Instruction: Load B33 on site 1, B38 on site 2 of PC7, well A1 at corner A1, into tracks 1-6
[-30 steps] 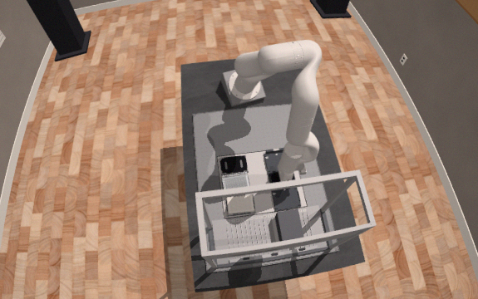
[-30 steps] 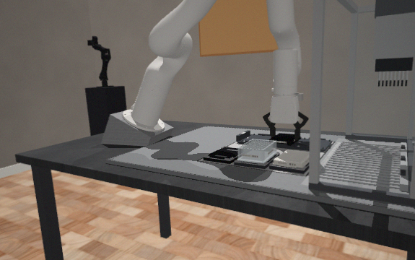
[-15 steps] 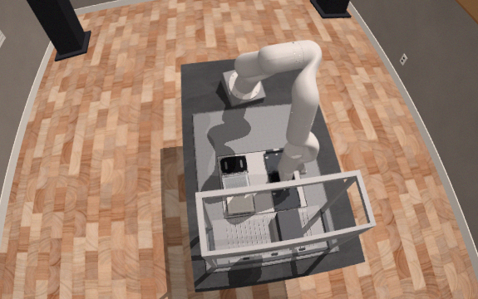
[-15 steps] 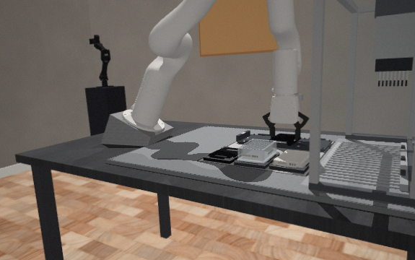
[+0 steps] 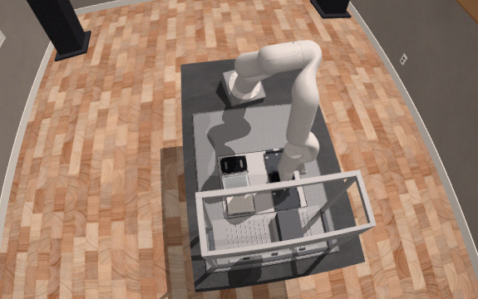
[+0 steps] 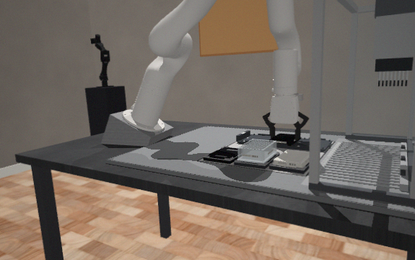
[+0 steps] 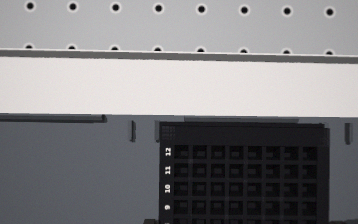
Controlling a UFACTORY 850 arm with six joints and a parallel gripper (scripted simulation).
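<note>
Now: the black 96-well plate B38 10 mm below my hand. From my hand the other things lie so: nest S1 (230 mm to the right, 140 mm behind, 20 mm below); dark carrier PC7 (10 mm below, 10 mm behind); nest S3 (240 mm to the right, 80 mm ahead, 20 mm below).
</note>
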